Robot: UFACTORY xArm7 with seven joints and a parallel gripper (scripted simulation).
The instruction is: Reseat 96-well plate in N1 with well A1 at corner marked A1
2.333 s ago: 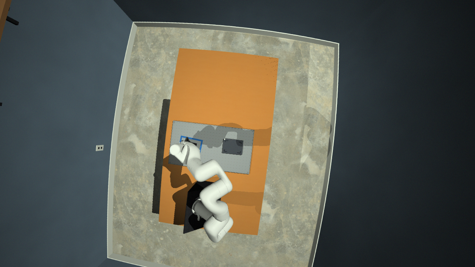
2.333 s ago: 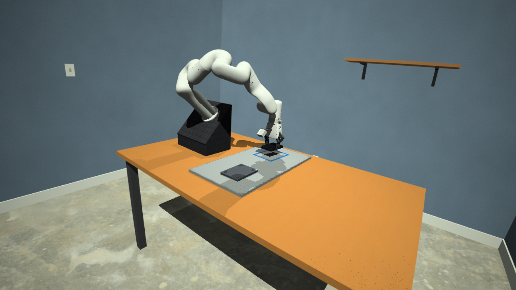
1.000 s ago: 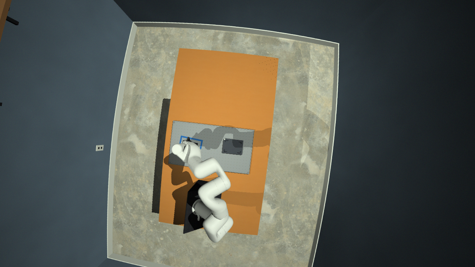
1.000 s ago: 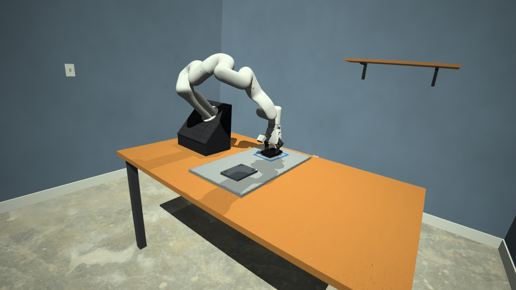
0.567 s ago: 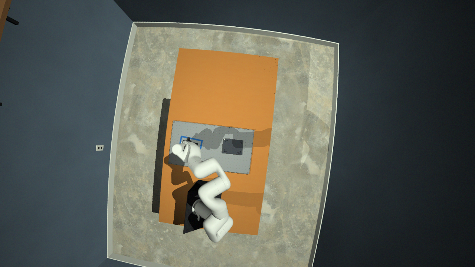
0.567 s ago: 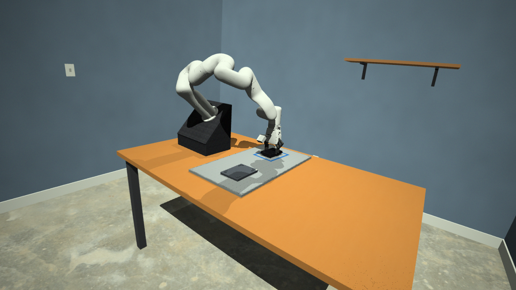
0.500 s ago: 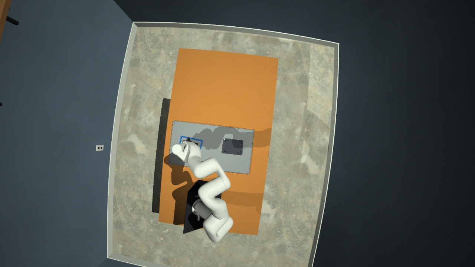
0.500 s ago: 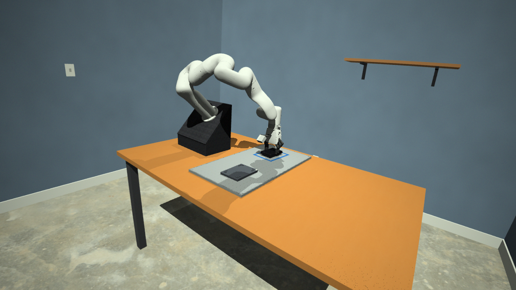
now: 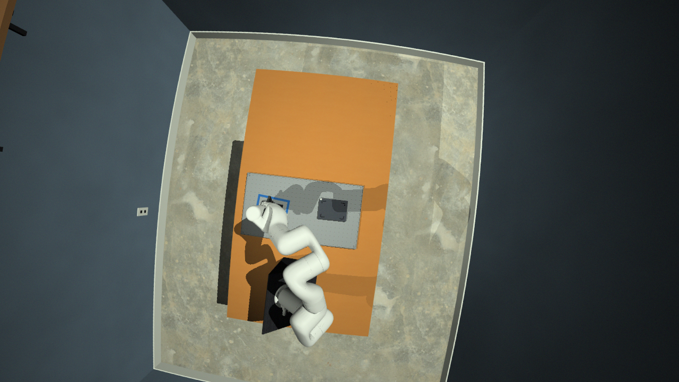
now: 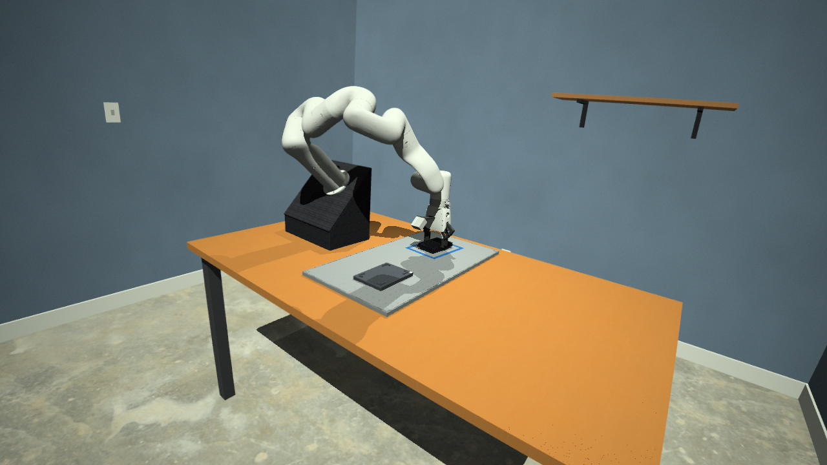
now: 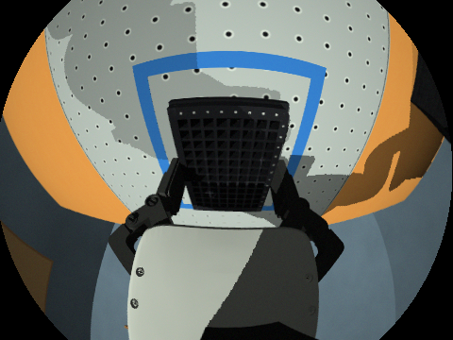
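The black 96-well plate is 10 mm below my hand. The rest, counted from my hand: dark plate nest N1: 360 mm to the right, 50 mm ahead, 20 mm below; white A1 mark: 280 mm to the right, 100 mm ahead, 10 mm below.
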